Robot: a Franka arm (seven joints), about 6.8 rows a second.
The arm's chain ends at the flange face. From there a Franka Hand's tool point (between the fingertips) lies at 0.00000 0.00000 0.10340 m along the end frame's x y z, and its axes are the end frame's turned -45 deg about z.
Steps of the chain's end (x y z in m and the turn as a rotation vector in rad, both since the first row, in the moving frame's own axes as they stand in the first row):
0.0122 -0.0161 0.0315 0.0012 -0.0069 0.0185
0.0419 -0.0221 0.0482 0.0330 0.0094 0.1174
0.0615 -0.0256 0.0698 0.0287 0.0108 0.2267
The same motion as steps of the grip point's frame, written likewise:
0.0196 -0.0034 0.0315 0.0057 -0.0040 0.0185
0.0484 0.0125 0.0481 0.0167 0.0300 0.1174
0.0646 0.0244 0.0698 0.0127 0.0279 0.2267

